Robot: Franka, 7 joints.
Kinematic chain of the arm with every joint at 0, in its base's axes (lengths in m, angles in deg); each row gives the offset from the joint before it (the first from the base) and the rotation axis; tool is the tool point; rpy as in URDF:
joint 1: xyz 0 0 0.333 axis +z
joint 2: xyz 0 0 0 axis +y
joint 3: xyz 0 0 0.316 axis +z
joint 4: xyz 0.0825 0 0 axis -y
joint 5: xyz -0.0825 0 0.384 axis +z
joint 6: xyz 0 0 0 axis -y
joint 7: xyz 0.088 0 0 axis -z
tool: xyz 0 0 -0.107 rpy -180 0 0
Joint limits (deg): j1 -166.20..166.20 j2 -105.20..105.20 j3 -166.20..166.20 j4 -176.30..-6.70 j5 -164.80..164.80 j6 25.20..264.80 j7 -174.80..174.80
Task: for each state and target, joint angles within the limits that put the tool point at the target. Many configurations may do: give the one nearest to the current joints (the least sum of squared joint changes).
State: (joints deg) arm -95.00 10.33 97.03 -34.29 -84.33 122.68 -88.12
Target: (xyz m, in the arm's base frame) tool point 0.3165 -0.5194 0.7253
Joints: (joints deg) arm -116.20 18.98 80.85 -76.63 -72.55 93.30 -88.12
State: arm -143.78 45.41 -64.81 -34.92 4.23 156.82 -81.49
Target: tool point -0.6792 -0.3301 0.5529
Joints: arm -118.10 39.97 -53.60 -71.30 4.24 140.30 -81.49
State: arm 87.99 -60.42 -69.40 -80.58 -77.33 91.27 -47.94
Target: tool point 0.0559 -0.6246 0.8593
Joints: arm 58.77 -55.00 -57.95 -46.10 -84.28 106.45 -47.94
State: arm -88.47 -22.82 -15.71 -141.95 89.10 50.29 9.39
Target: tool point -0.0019 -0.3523 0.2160
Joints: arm -91.92 15.17 -19.62 -152.69 88.65 65.61 9.39
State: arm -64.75 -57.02 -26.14 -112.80 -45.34 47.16 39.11
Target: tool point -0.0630 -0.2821 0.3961
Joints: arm -54.23 -29.22 -30.54 -147.34 -38.52 59.52 39.11
